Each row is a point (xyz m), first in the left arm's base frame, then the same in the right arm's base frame.
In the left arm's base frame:
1: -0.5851 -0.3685 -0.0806
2: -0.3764 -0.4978 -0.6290
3: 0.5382 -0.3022 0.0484
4: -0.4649 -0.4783 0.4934
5: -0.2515 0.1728 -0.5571
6: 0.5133 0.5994 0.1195
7: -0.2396 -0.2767 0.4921
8: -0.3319 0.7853 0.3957
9: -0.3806 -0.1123 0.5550
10: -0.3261 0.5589 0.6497
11: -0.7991 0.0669 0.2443
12: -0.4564 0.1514 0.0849
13: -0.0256 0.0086 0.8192
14: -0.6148 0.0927 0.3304
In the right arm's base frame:
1: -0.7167 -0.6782 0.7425
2: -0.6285 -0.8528 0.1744
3: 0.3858 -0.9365 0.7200
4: -0.5571 -0.8268 1.2979
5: -0.3097 -0.2468 0.2137
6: 0.6280 -0.0664 0.7730
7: -0.2861 -0.6977 1.2621
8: -0.0847 0.3480 1.1544
9: -0.3649 -0.5010 1.3393
10: -0.1097 0.1254 1.4105
11: -0.7527 -0.2051 1.0828
12: -0.4246 -0.2192 0.8775
13: 0.0418 -0.4904 1.5513
14: -0.5589 -0.2342 1.1431

